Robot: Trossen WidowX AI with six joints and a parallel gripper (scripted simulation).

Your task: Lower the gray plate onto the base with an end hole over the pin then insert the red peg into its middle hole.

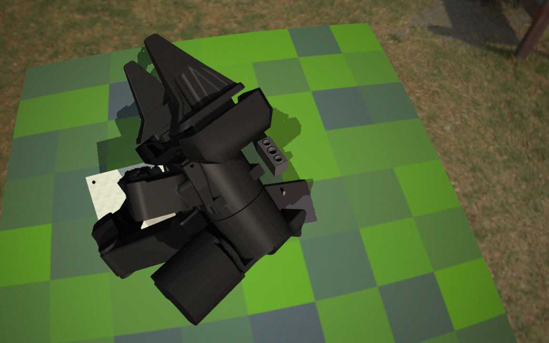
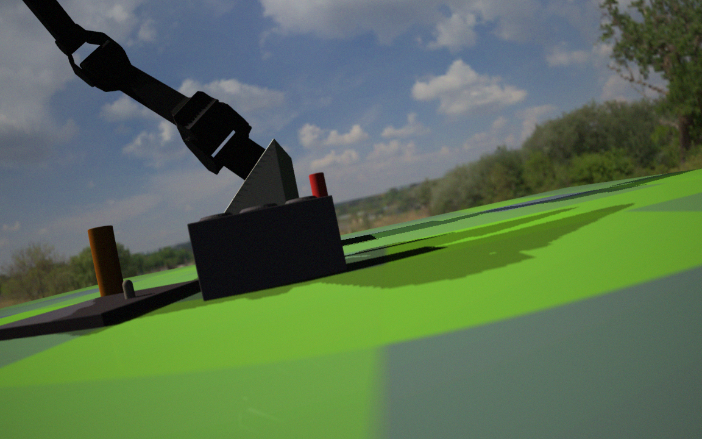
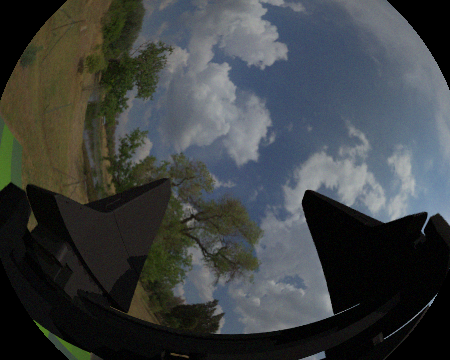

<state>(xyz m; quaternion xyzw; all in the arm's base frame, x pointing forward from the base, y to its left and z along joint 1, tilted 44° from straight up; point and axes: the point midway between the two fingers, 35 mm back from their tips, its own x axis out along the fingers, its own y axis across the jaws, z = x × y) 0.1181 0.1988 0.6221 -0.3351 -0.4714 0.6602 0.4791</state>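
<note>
Right now my gripper tip is 26 cm short of the gray plate, 31 cm to the right of it and 71 cm above it. From my gripper tip the other things lie so: red peg 15 cm ahead, 35 cm to the left, 70 cm below; then orange cylinder 12 cm ahead, 10 cm to the left, 70 cm below.
</note>
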